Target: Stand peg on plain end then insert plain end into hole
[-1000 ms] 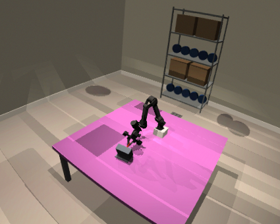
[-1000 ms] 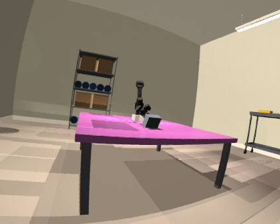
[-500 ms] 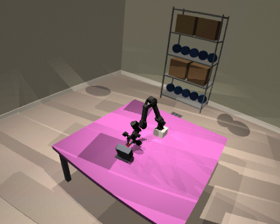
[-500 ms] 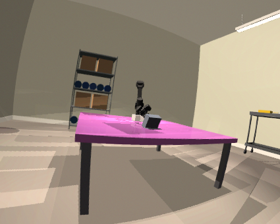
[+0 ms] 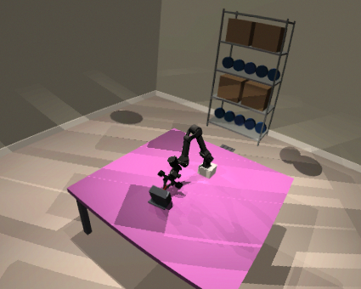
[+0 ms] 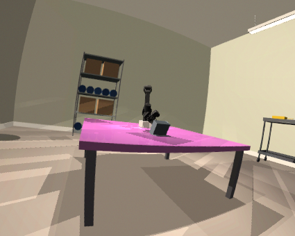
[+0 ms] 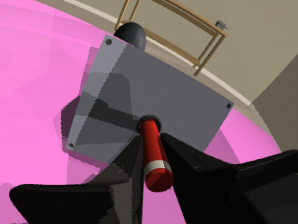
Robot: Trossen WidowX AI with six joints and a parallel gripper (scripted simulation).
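Right now my gripper tip is 5 cm short of the dark panel block, 2 cm above it and 1 cm to the right of it. From my gripper tip the other things lie so: red peg: 2 cm behind, 1 cm to the right, 1 cm above.
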